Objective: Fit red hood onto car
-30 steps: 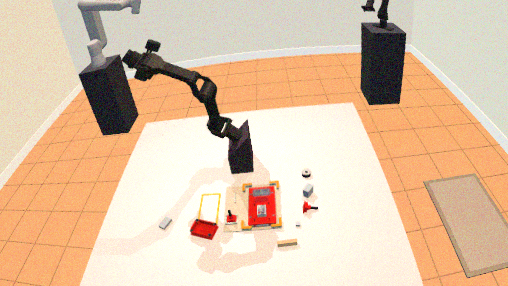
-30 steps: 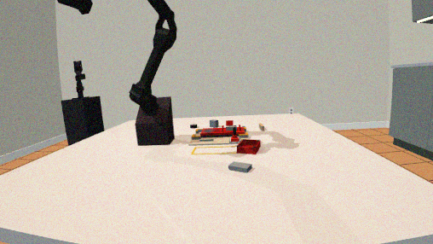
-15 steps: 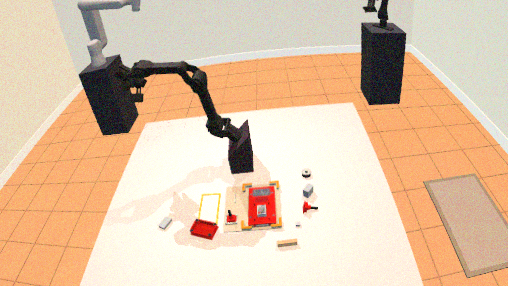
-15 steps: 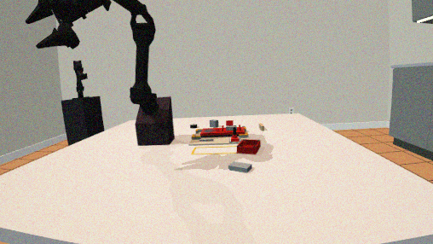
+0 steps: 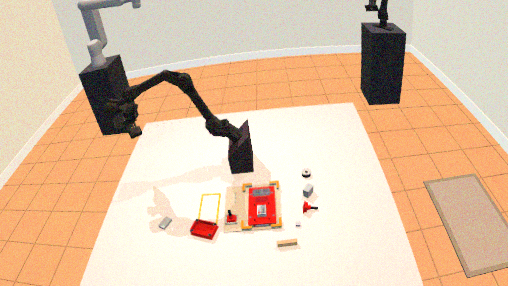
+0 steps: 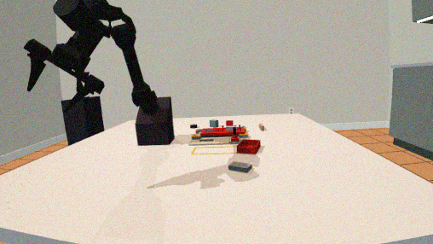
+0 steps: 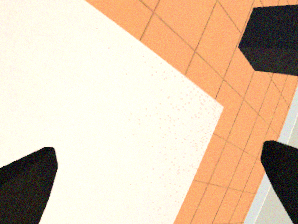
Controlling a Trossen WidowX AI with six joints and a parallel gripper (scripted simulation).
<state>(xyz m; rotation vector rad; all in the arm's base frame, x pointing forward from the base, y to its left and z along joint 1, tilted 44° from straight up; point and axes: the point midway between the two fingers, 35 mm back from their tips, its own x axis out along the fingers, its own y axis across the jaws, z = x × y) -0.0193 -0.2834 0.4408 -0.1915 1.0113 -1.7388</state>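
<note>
The red hood lies 45 cm ahead of my gripper tip, 39 cm to the left of it and 23 cm below it. Also, from my gripper tip: orange-cornered jig: 59 cm to the left, 33 cm ahead, 23 cm below; then wheel: 82 cm to the left, 23 cm below, 16 cm ahead; then grey engine block: 63 cm to the left, 38 cm ahead, 21 cm below.
</note>
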